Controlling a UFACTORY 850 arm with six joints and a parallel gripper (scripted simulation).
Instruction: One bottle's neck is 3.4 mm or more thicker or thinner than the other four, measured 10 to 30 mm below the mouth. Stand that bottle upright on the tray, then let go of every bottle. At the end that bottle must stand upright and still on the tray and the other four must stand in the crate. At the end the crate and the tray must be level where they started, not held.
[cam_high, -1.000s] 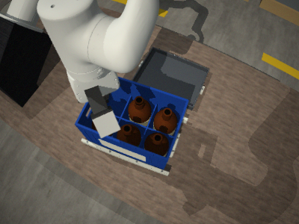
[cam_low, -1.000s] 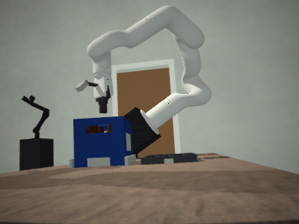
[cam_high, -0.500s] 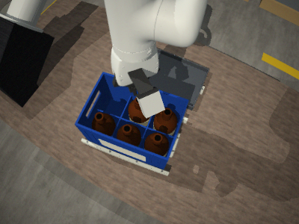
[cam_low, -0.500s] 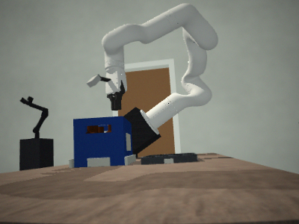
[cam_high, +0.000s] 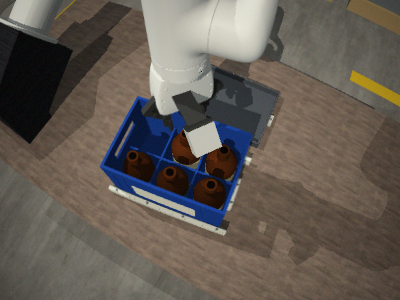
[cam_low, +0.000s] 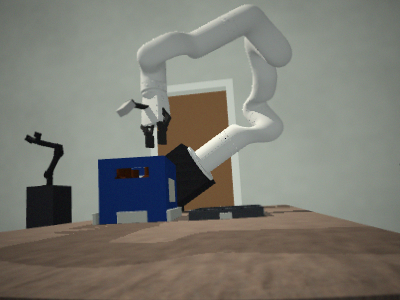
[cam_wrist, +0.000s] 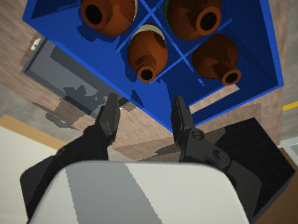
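My gripper is now 16 cm above the blue crate, 5 cm to the left of it and 1 cm short of it. The rest, counted from my hand: dark grey tray 23 cm below, 21 cm to the left, 1 cm ahead.
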